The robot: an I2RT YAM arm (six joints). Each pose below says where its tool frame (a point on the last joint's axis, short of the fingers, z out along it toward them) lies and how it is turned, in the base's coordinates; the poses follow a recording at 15 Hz.
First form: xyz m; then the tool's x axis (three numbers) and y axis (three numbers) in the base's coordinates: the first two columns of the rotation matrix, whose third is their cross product.
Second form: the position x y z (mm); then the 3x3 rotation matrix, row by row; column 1 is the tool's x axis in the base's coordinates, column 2 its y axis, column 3 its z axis. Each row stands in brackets. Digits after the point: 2 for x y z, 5 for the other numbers.
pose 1, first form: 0.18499 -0.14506 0.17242 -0.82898 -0.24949 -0.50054 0.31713 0.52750 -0.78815
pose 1, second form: [184.99 -145.06 172.42], [[-0.82898 0.31713 0.46067], [-0.24949 0.52750 -0.81210], [-0.50054 -0.78815 -0.35817]]
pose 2, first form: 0.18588 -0.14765 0.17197 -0.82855 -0.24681 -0.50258 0.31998 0.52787 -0.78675
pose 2, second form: [185.88 -147.65 171.97], [[-0.82855 0.31998 0.45947], [-0.24681 0.52787 -0.81268], [-0.50258 -0.78675 -0.35839]]
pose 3, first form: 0.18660 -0.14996 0.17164 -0.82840 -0.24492 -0.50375 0.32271 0.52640 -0.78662
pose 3, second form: [186.60 -149.96 171.64], [[-0.82840 0.32271 0.45783], [-0.24492 0.52640 -0.81420], [-0.50375 -0.78662 -0.35703]]
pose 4, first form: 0.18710 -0.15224 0.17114 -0.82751 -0.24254 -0.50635 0.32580 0.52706 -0.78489
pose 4, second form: [187.10 -152.24 171.14], [[-0.82751 0.32580 0.45724], [-0.24254 0.52706 -0.81447], [-0.50635 -0.78489 -0.35713]]
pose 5, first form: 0.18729 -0.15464 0.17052 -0.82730 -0.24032 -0.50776 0.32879 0.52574 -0.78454
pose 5, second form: [187.29 -154.64 170.52], [[-0.82730 0.32879 0.45549], [-0.24032 0.52574 -0.81600], [-0.50776 -0.78454 -0.35593]]
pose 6, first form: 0.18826 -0.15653 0.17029 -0.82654 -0.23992 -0.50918 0.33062 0.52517 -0.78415
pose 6, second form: [188.26 -156.53 170.29], [[-0.82654 0.33062 0.45554], [-0.23992 0.52517 -0.81648], [-0.50918 -0.78415 -0.35475]]
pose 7, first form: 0.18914 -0.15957 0.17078 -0.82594 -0.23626 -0.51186 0.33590 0.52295 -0.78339
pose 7, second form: [189.14 -159.57 170.78], [[-0.82594 0.33590 0.45276], [-0.23626 0.52295 -0.81897], [-0.51186 -0.78339 -0.35257]]
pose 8, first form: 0.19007 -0.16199 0.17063 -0.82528 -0.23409 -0.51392 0.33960 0.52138 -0.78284
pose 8, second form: [190.07 -161.99 170.63], [[-0.82528 0.33960 0.45120], [-0.23409 0.52138 -0.82059], [-0.51392 -0.78284 -0.35079]]
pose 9, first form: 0.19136 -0.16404 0.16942 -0.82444 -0.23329 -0.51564 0.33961 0.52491 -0.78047
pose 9, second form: [191.36 -164.04 169.42], [[-0.82444 0.33961 0.45274], [-0.23329 0.52491 -0.81857], [-0.51564 -0.78047 -0.35353]]
